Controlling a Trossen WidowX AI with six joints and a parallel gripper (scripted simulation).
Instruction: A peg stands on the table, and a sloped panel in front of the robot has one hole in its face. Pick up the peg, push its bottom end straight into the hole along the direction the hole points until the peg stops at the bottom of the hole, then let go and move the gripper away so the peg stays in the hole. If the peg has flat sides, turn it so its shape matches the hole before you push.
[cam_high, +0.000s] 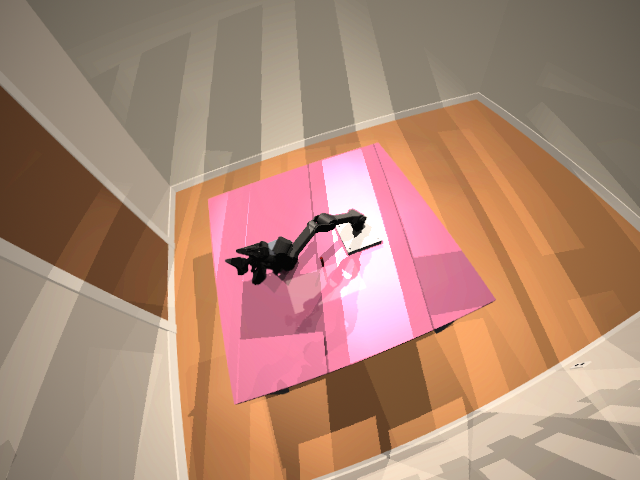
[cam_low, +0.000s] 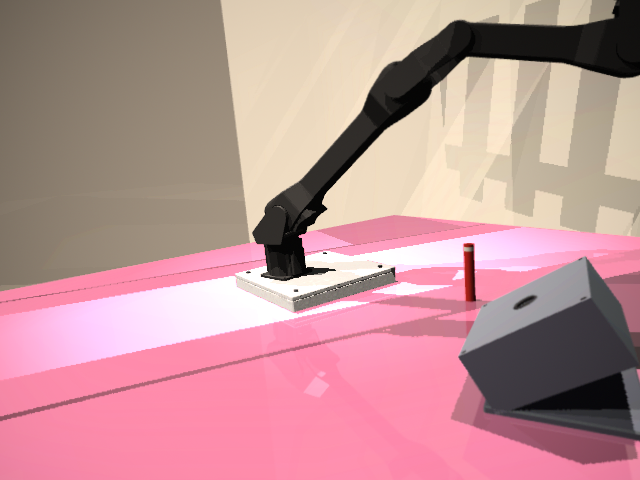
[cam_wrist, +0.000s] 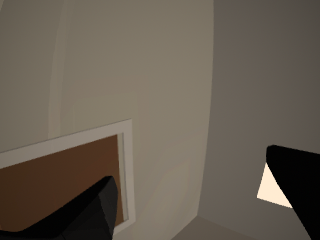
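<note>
Now: gripper tip 330 mm past the red peg, 40 mm to the left of it and 440 mm above it. The rest, counted from my gripper tip: grey sloped panel: 160 mm behind, 220 mm to the right, 440 mm below.
</note>
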